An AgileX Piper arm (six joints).
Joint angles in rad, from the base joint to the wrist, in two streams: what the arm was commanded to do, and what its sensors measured. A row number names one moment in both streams.
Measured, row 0:
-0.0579, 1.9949, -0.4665, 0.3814, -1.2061, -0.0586
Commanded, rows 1 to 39:
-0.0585, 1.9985, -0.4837, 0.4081, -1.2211, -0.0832
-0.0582, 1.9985, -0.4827, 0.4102, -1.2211, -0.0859
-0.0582, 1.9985, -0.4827, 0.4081, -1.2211, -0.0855
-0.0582, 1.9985, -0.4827, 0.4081, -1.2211, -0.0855
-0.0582, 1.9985, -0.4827, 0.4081, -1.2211, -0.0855
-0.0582, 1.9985, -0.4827, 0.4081, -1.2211, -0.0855
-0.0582, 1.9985, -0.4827, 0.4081, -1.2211, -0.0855
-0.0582, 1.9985, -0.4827, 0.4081, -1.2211, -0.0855
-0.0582, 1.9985, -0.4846, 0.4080, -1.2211, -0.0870
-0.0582, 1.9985, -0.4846, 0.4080, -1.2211, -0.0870
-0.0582, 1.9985, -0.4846, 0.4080, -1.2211, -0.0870
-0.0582, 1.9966, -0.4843, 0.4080, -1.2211, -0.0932
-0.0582, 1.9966, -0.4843, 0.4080, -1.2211, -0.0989
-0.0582, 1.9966, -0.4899, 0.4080, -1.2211, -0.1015
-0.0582, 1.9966, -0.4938, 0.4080, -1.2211, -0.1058
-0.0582, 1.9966, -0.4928, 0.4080, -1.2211, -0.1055
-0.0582, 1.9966, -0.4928, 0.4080, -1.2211, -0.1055
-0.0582, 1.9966, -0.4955, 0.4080, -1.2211, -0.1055
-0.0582, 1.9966, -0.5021, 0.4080, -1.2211, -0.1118
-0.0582, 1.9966, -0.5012, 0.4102, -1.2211, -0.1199
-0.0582, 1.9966, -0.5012, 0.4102, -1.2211, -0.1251
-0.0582, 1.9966, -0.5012, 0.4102, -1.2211, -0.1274
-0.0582, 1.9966, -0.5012, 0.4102, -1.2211, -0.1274
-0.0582, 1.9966, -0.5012, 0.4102, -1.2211, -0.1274
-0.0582, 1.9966, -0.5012, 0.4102, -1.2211, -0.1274
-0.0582, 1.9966, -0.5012, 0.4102, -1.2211, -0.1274
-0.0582, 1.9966, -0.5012, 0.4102, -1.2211, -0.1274
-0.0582, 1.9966, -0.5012, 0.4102, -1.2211, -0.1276
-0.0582, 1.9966, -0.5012, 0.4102, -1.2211, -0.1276
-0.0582, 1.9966, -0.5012, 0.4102, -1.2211, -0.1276
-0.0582, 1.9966, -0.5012, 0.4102, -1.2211, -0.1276
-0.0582, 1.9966, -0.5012, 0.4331, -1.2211, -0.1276
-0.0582, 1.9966, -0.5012, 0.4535, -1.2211, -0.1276
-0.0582, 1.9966, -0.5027, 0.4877, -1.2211, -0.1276
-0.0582, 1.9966, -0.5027, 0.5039, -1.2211, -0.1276
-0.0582, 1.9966, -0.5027, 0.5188, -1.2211, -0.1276
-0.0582, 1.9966, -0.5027, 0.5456, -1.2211, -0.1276
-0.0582, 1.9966, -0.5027, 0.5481, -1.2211, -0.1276
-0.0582, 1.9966, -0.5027, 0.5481, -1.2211, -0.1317
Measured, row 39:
-0.0579, 1.9957, -0.5001, 0.5050, -1.2131, -0.1259
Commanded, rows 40 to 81:
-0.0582, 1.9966, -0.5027, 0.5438, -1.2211, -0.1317
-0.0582, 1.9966, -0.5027, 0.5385, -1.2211, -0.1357
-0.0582, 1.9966, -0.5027, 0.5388, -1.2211, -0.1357
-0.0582, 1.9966, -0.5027, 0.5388, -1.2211, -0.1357
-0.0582, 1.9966, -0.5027, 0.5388, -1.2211, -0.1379
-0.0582, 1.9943, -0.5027, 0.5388, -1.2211, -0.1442
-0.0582, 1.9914, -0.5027, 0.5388, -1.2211, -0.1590
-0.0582, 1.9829, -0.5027, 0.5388, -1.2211, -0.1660
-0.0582, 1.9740, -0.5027, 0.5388, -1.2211, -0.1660
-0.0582, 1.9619, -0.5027, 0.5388, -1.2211, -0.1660
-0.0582, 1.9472, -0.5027, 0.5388, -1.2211, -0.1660
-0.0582, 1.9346, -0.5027, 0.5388, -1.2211, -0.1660
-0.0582, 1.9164, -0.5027, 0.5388, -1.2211, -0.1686
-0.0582, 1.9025, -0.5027, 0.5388, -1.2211, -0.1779
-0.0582, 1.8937, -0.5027, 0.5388, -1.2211, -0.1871
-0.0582, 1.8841, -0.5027, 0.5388, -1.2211, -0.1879
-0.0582, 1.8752, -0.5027, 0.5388, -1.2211, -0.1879
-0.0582, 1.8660, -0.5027, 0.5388, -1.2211, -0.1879
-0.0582, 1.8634, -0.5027, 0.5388, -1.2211, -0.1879
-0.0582, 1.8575, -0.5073, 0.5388, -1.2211, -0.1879
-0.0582, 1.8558, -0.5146, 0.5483, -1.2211, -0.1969
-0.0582, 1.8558, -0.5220, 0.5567, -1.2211, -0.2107
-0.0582, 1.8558, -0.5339, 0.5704, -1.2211, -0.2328
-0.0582, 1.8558, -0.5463, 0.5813, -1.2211, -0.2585
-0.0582, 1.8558, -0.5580, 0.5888, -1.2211, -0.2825
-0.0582, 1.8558, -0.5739, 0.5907, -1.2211, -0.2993
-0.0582, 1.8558, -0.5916, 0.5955, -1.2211, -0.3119
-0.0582, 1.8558, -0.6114, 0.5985, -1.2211, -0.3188
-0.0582, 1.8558, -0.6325, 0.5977, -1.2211, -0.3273
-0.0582, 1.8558, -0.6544, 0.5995, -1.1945, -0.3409
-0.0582, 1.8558, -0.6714, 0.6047, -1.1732, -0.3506
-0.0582, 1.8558, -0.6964, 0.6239, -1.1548, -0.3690
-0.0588, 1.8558, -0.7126, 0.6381, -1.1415, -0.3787
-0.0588, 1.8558, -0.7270, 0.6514, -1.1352, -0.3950
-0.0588, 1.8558, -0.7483, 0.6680, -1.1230, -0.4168
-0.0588, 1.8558, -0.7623, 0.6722, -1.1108, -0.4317
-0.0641, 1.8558, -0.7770, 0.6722, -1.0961, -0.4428
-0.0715, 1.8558, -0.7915, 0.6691, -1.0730, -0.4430
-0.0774, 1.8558, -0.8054, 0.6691, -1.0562, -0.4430
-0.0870, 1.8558, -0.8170, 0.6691, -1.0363, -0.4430
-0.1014, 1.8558, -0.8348, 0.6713, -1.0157, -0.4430
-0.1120, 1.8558, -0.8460, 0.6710, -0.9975, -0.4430
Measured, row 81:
-0.0747, 1.8771, -0.7873, 0.6788, -0.9911, -0.4242
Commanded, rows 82 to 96:
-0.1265, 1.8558, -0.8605, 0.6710, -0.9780, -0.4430
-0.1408, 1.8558, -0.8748, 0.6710, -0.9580, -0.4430
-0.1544, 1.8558, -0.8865, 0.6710, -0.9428, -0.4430
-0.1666, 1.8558, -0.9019, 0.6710, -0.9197, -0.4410
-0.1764, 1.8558, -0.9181, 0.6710, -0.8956, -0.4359
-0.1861, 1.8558, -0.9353, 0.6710, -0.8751, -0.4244
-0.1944, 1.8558, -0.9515, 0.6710, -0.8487, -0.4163
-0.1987, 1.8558, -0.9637, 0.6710, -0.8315, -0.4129
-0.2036, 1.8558, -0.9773, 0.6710, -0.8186, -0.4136
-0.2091, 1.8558, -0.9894, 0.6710, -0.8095, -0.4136
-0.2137, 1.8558, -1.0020, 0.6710, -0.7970, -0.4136
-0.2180, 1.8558, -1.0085, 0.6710, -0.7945, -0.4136
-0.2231, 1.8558, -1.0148, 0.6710, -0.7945, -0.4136
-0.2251, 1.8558, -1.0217, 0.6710, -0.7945, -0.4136
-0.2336, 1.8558, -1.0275, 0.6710, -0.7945, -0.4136
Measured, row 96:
-0.2117, 1.8771, -0.9909, 0.6987, -0.7363, -0.4169
